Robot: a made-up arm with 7 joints.
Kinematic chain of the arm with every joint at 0, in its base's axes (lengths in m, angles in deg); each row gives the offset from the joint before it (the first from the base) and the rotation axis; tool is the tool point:
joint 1: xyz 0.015 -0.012 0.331 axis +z
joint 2: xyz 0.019 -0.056 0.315 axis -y
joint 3: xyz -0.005 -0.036 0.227 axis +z
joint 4: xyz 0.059 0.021 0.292 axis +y
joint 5: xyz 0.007 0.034 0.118 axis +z
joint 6: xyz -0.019 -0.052 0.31 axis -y
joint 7: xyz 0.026 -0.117 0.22 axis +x
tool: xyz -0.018 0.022 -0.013
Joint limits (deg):
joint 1: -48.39..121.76
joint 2: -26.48..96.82
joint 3: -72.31..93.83
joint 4: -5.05..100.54
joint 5: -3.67..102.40
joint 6: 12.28..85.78
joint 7: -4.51..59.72
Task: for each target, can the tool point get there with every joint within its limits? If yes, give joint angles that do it. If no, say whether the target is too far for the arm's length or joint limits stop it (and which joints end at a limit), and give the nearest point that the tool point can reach.
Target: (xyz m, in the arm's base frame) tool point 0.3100 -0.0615 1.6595
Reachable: yes | joints -17.81 5.70 46.73 40.34 37.53 59.79 35.89
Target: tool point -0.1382 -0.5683 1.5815
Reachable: yes | joints 11.89 41.11 -35.09 57.50 18.30 21.97 30.00
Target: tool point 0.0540 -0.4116 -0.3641
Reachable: no: joint limits stop it (at a limit: joint 2, joint 4, joint 5, joint 6, joint 7) | nearest point 0.1021 -0.9040 0.2867 | short by 0.817 m
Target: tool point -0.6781 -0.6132 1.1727
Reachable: yes | joints 9.87 71.06 -40.63 58.91 13.09 62.89 18.00
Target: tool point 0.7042 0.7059 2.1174
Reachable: no: too far | nearest point 0.4935 0.4864 1.6578 | short by 0.551 m
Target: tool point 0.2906 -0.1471 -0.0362
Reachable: no: joint limits stop it (at a limit: joint 2, joint 3, joint 4, joint 6, joint 7) | nearest point 0.6301 -0.3135 0.5453 | short by 0.694 m
